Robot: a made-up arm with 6 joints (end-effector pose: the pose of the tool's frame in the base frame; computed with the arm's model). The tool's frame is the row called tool.
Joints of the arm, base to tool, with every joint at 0 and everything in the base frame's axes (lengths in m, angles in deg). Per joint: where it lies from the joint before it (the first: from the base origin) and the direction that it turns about. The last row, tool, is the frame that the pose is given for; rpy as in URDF.
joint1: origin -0.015 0.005 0.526 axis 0 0 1
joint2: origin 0.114 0 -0.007 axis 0 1 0
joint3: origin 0.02 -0.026 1.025 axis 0 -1 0
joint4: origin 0.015 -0.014 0.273 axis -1 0 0
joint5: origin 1.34 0.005 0.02 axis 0 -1 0
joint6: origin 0.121 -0.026 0 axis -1 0 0
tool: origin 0.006 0 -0.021 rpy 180 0 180
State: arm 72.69 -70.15 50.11 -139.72 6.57 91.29
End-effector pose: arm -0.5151 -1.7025 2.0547 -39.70 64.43 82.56
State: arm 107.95 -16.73 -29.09 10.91 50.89 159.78
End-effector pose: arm -0.3785 1.2665 1.6000 -6.74 37.53 -61.38
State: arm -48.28 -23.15 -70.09 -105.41 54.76 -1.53
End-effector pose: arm 0.4643 -0.7462 0.5659 125.25 -34.73 58.36
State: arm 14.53 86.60 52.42 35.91 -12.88 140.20
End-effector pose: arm 2.4528 0.5789 -0.0255 2.78 -44.19 -175.98
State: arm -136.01 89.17 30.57 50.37 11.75 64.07
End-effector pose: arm -1.6165 -1.4895 -0.5799 -77.13 -50.17 58.17
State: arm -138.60 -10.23 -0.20 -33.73 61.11 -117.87
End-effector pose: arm -1.0460 -0.7473 2.1553 -3.89 53.24 -12.93
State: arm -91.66 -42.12 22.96 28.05 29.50 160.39
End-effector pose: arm -0.0246 0.2900 2.7706 102.21 76.52 -174.91
